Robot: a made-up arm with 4 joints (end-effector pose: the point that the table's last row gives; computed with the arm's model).
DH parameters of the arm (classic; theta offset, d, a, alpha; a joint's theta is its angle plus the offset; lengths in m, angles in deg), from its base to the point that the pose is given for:
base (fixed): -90 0.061 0 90
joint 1: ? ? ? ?
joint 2: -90 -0.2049 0.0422 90
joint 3: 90 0.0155 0.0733 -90
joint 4: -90 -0.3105 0.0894 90
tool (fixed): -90 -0.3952 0 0
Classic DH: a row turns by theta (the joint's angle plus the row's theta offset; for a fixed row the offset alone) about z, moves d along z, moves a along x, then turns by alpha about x.
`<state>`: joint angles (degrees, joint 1 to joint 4).
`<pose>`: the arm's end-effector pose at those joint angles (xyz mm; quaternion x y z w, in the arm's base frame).
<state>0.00 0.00 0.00 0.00</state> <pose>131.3 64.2 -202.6 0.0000 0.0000 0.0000 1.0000</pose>
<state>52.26 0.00 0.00 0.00</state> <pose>131.3 -169.2 -151.1 -0.4404 0.0000 0.0000 0.8978</pose>
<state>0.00 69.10 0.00 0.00</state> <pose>2.4 -332.8 -202.6 0.0000 0.0000 -0.5671 0.8236</pose>
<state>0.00 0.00 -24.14 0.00</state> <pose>295.7 64.2 -34.6 0.0000 -0.2091 0.0000 0.9779</pose>
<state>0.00 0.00 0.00 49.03</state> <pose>131.3 -265.0 -134.0 -0.4149 0.0000 0.0000 0.9099</pose>
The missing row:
joint 1: 0 0.2214 0.0407 90
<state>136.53 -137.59 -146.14 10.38</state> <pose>-280.6 555.1 -480.6 0.1530 0.0854 0.4315 0.8850</pose>
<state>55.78 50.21 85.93 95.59</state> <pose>-556.3 -230.3 197.7 -0.5706 0.6860 -0.0818 0.4440</pose>
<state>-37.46 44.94 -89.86 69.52</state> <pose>-210.4 -716.7 160.2 -0.4401 -0.1708 -0.6855 0.5542</pose>
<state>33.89 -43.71 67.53 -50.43</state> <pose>-536.8 48.7 -188.4 -0.0938 0.5901 -0.1168 0.7933</pose>
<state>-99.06 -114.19 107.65 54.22</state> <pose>177.7 26.1 -250.9 -0.5042 -0.3808 0.5412 0.5549</pose>
